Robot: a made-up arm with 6 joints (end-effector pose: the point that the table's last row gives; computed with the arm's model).
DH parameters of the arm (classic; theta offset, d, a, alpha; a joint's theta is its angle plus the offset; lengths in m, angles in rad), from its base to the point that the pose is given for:
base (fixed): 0.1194 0 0.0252 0
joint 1: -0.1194 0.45 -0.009 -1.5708
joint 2: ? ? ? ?
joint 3: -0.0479 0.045 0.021 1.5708
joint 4: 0 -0.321 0.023 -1.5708
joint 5: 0 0.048 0.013 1.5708
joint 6: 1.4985 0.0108 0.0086 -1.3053
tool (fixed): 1.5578 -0.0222 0 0
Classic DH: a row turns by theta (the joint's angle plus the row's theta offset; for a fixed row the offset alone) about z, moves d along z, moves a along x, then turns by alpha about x.
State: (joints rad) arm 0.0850 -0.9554 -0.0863 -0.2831 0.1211 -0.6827
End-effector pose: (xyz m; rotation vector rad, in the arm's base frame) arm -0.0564 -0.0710 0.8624 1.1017 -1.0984 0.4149
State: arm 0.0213 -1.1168 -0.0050 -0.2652 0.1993 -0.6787
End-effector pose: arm -0.1448 -0.0688 0.8658 1.0215 -1.4310 0.5154
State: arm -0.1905 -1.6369 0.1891 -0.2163 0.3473 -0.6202
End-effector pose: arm -0.4045 0.0119 0.7418 0.5286 -2.2782 0.7872
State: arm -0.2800 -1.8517 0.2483 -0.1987 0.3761 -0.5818
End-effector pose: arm -0.4727 0.0685 0.6427 0.2553 -2.5384 0.8848
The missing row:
joint 2: 1.5229 0 -0.4175 3.1416
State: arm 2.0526 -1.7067 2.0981 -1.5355 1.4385 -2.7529
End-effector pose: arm 0.3671 -0.6105 0.2228 1.8465 0.2785 -0.0903
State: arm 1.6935 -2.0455 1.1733 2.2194 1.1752 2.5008
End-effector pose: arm 0.1385 -0.6660 0.1799 -1.4114 1.2338 -2.1163
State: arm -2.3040 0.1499 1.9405 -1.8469 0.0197 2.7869
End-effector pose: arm -0.0077 -0.0048 1.1877 2.4750 0.1405 1.6528
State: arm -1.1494 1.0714 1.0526 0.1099 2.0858 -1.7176
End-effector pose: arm 0.2393 -0.6514 0.6237 0.2483 -1.6564 0.9062
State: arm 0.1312 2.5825 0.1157 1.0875 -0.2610 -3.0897
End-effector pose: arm 0.0205 -0.0736 -0.0981 0.0906 1.0989 -2.1861
